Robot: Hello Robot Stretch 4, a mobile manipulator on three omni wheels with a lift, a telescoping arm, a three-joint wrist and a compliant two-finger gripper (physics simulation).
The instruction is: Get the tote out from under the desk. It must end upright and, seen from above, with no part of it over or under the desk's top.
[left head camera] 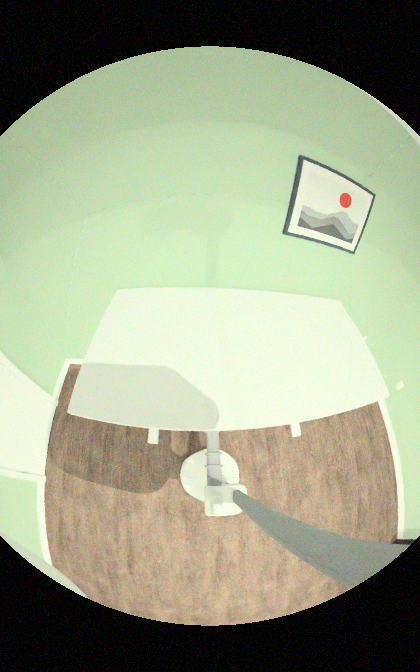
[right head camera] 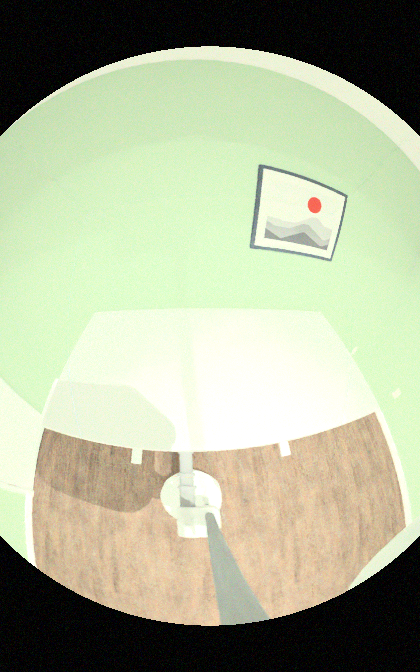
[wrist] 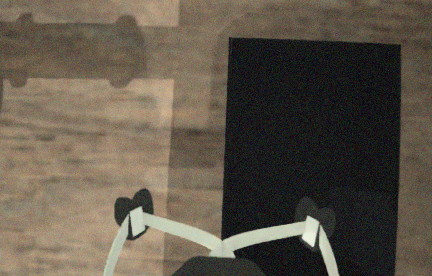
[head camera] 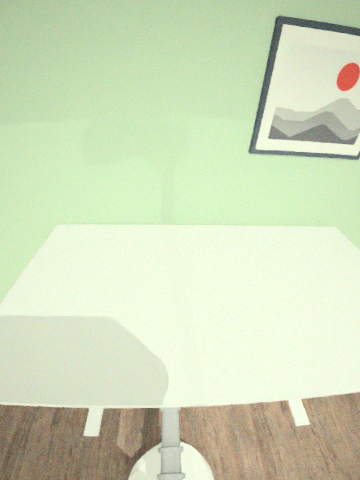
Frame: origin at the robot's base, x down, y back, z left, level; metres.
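Seen in the pictures: gripper, between the fingertips: (wrist: pixel 223 209).
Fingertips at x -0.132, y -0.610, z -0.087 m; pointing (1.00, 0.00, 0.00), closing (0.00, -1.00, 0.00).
Observation:
A point is followed by its place in that frame.
The black tote (wrist: pixel 312 125) @(y -0.737, x 0.024, z 0.007 m) shows in the wrist view as a dark rectangle on the floor, right of centre. Its inside and walls cannot be told apart. It does not show in the head views, where the white desk top (head camera: pixel 225 310) @(y -0.467, x -0.923, z -0.188 m) (left head camera: pixel 280 350) @(y -0.524, x -0.923, z -0.287 m) (right head camera: pixel 280 370) @(y -0.505, x -0.923, z -0.436 m) covers the floor behind its front edge. My gripper (wrist: pixel 223 209) @(y -0.610, x -0.132, z -0.087 m) is open and empty. In the wrist view its right fingertip overlaps the tote's dark face and its left fingertip is over floor beside the tote's left edge. In the head views the gripper is hidden beneath the desk top.
My arm (head camera: pixel 171 435) @(y -0.187, x -0.548, z -0.003 m) (left head camera: pixel 213 442) @(y -0.205, x -0.548, z -0.004 m) (right head camera: pixel 186 467) @(y -0.184, x -0.547, z -0.006 m) runs under the desk's front edge. A white desk foot sticks out on its left (head camera: pixel 93 422) and another on its right (head camera: pixel 300 412). The green wall with a framed picture (head camera: pixel 265 90) @(y -0.988, x -1.522, z -0.358 m) is behind the desk.

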